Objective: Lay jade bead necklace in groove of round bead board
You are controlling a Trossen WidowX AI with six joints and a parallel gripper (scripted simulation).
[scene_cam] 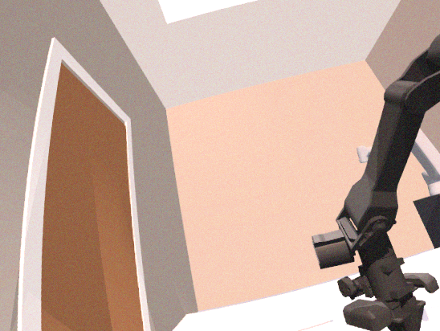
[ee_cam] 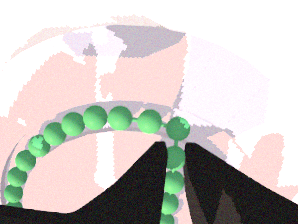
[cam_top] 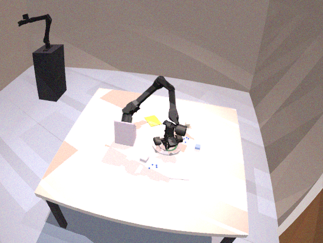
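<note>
Right now my gripper tip is 50 mm to the right of the round white bead board and 10 mm above it. Also, from my gripper tip: thin rod (230 mm to the right, 110 mm ahead, 10 mm below); then blue block (210 mm ahead, 80 mm to the left, 10 mm below); then cream block (300 mm to the left, 120 mm ahead).
</note>
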